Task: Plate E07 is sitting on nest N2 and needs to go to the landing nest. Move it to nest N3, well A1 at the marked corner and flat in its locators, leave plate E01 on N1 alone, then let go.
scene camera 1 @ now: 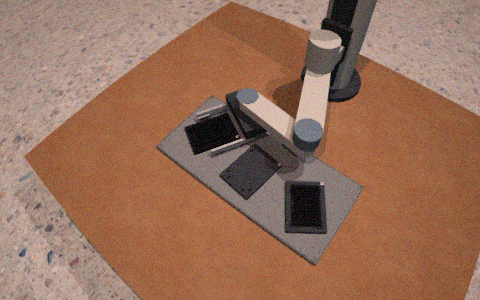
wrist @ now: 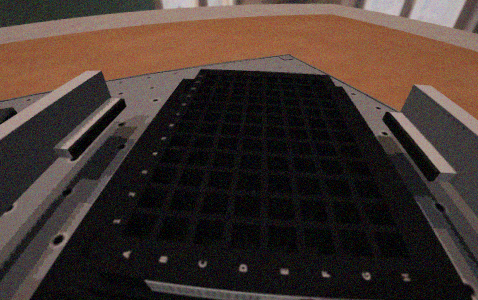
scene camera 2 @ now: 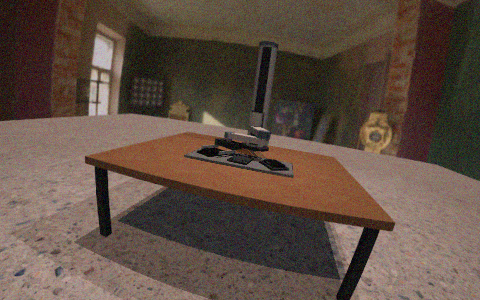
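A black well plate (scene camera 1: pixel 212 132) (scene camera 2: pixel 210 150) (wrist: pixel 260 165), taken as E07, lies at the left end of the grey perforated board (scene camera 1: pixel 172 143) (scene camera 2: pixel 192 155); no plate name is readable. My gripper (scene camera 1: pixel 206 134) (wrist: pixel 252 92) is open, low over the board, one finger along each long side of this plate with gaps. Row letters A to H show at its near end in the wrist view. The middle nest (scene camera 1: pixel 250 171) (scene camera 2: pixel 240 160), taken as N3, holds no plate and has a pale corner mark. Another dark plate (scene camera 1: pixel 305 206) (scene camera 2: pixel 274 164), taken as E01, sits in the right nest (scene camera 1: pixel 288 220).
The board lies on the orange-brown table (scene camera 1: pixel 175 225) (scene camera 2: pixel 310 195). The arm's elbow (scene camera 1: pixel 307 132) hangs over the board's rear edge, near the middle nest. The arm's column (scene camera 1: pixel 357 45) (scene camera 2: pixel 265 85) stands behind the board.
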